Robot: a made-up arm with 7 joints. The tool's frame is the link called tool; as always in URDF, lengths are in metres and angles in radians. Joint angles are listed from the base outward. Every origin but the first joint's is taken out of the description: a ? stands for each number. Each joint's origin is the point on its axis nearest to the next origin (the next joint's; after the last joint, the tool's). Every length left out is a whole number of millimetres.
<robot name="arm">
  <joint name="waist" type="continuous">
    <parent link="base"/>
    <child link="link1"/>
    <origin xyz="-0.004 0.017 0.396" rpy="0 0 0"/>
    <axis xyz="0 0 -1"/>
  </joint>
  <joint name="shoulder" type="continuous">
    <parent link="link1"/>
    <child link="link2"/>
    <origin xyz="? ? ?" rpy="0 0 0"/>
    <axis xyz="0 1 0"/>
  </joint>
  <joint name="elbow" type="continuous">
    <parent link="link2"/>
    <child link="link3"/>
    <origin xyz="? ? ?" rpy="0 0 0"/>
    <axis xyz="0 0 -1"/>
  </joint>
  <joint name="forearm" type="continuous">
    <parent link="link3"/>
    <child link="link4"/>
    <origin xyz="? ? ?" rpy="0 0 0"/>
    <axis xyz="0 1 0"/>
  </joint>
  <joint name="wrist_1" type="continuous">
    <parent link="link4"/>
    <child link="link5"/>
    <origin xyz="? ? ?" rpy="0 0 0"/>
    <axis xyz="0 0 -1"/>
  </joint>
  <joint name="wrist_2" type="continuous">
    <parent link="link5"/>
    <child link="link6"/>
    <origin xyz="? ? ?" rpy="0 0 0"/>
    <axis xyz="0 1 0"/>
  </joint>
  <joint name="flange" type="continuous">
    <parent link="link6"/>
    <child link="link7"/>
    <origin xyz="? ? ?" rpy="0 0 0"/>
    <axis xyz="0 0 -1"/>
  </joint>
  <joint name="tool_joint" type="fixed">
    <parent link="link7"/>
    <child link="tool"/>
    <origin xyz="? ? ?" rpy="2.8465 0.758 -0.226"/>
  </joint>
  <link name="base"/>
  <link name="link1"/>
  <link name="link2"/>
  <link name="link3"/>
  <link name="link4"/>
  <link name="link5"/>
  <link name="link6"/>
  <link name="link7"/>
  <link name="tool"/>
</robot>
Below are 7 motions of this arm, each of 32 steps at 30 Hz.
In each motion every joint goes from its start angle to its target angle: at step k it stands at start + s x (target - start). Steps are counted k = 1, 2, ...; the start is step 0. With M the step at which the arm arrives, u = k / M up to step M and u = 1 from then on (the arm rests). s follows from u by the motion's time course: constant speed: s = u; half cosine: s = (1 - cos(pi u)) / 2; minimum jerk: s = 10 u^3 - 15 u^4 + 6 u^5.
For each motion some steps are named. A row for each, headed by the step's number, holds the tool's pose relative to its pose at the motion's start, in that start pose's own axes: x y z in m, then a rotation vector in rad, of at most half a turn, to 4 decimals.
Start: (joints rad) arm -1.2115 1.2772 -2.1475 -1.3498 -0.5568 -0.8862 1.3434
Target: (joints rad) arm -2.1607 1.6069 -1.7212 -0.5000 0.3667 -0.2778 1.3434
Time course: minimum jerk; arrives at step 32
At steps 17, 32:
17: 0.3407 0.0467 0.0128 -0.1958 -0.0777 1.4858
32: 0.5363 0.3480 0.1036 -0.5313 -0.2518 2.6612

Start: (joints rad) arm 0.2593 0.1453 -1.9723 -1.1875 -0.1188 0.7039 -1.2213
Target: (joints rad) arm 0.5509 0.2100 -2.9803 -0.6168 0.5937 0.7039 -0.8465
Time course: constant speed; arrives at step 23
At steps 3, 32:
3: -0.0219 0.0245 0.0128 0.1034 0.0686 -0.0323
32: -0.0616 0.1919 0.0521 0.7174 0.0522 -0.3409

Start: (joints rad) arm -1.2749 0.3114 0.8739 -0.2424 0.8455 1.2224 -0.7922
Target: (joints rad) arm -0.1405 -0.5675 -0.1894 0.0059 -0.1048 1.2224 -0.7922
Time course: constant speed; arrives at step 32
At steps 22, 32:
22: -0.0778 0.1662 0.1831 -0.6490 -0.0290 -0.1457
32: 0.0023 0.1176 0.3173 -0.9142 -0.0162 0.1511

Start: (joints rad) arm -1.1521 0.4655 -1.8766 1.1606 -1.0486 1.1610 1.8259
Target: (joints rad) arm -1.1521 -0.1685 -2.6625 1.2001 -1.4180 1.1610 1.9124
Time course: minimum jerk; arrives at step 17
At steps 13, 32:
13: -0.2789 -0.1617 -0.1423 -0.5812 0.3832 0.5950
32: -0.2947 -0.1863 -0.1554 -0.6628 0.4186 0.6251

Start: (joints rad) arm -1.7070 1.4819 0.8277 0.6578 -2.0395 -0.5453 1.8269
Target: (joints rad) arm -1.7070 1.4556 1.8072 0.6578 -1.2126 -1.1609 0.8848
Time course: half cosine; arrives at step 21
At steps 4, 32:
4: -0.0071 0.0191 0.0099 0.1107 0.0624 -0.0595
32: -0.0189 0.0915 0.1811 1.0211 1.2808 -0.1533

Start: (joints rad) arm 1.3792 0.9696 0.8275 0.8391 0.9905 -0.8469 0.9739
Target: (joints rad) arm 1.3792 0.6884 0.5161 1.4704 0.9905 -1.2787 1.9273
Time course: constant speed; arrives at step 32
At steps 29, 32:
29: 0.0089 0.0187 0.0884 0.4912 -0.0543 0.0221
32: 0.0096 0.0249 0.0990 0.5458 -0.0773 0.0154

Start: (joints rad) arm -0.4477 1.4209 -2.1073 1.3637 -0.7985 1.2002 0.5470
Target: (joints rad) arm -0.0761 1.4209 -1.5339 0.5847 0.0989 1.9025 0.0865
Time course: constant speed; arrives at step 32
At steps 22, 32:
22: 0.1135 -0.1242 0.1175 0.5669 0.0811 -0.7322
32: 0.1876 -0.2116 0.1315 0.6769 0.3492 -1.1999

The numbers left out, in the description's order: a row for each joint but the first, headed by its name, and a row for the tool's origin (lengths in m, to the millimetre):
shoulder: 0.007 0.013 0
elbow: 0.024 0 0.279
forearm: -0.006 0 0
wrist_1: 0.023 0 0.253
wrist_2: -0.013 0.024 0
flange: -0.009 0 0.07
tool: -0.022 0.015 0

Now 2 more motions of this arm.
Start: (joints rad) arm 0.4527 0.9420 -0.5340 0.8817 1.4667 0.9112 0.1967
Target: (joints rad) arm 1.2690 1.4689 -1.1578 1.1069 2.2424 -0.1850 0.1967
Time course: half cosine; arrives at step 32
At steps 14, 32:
14: -0.0143 -0.0305 -0.1096 0.0621 0.2961 0.0849
32: 0.0458 -0.0647 -0.2197 0.1352 0.8582 -0.0250

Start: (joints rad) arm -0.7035 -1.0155 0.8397 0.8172 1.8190 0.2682 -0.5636
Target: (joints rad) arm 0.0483 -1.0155 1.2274 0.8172 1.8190 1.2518 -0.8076
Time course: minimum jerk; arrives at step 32
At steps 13, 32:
13: 0.0267 0.0862 0.0267 0.3601 -0.2674 -0.2754
32: 0.1207 0.2185 0.2022 1.0979 -0.5051 -1.1315

